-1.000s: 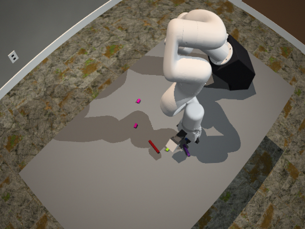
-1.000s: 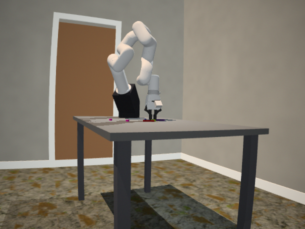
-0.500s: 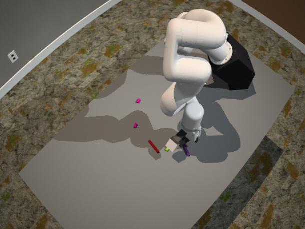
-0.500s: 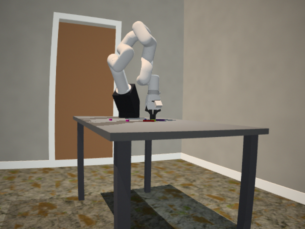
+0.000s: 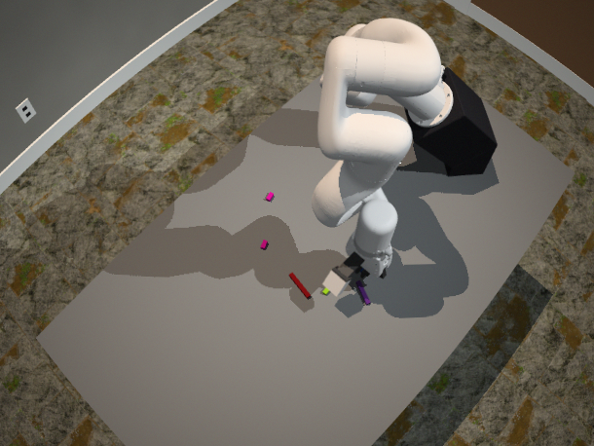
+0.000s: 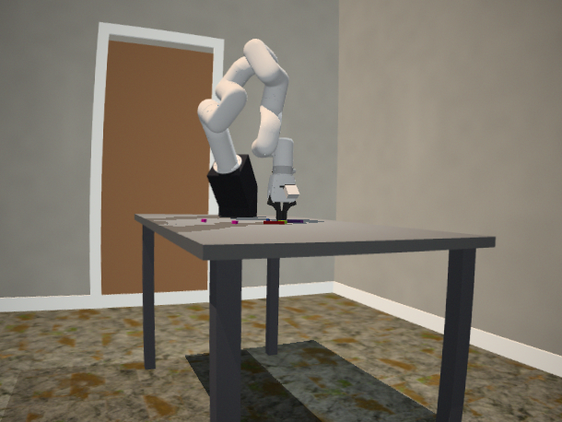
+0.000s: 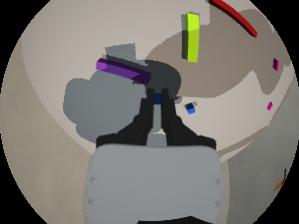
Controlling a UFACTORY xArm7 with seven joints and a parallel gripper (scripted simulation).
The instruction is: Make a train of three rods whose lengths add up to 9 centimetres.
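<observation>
Now: hand 5 cm short of the purple rod, 2 cm to the right of it and 2 cm above it. Also, from my hand: lime rod 7 cm ahead, 5 cm to the right, 2 cm below; red rod 10 cm ahead, 12 cm to the right, 2 cm below; blue rod 2 cm below.
</observation>
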